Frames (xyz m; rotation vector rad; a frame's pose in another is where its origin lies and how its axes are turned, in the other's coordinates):
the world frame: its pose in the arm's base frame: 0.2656 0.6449 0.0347 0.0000 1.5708 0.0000
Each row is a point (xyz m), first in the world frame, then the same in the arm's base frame.
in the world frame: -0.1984 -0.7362 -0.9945
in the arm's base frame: -0.7289 -0.0913 0.2331
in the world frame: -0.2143 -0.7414 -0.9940
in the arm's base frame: -0.7284 -0.0965 0.2490
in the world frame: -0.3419 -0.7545 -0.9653
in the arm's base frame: -0.6997 -0.1096 0.3766
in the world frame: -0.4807 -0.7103 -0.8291
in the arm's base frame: -0.5635 -0.0654 0.5154
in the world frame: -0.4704 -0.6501 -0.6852
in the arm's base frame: -0.4196 -0.0052 0.5051
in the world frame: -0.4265 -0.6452 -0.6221
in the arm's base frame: -0.3565 -0.0003 0.4612
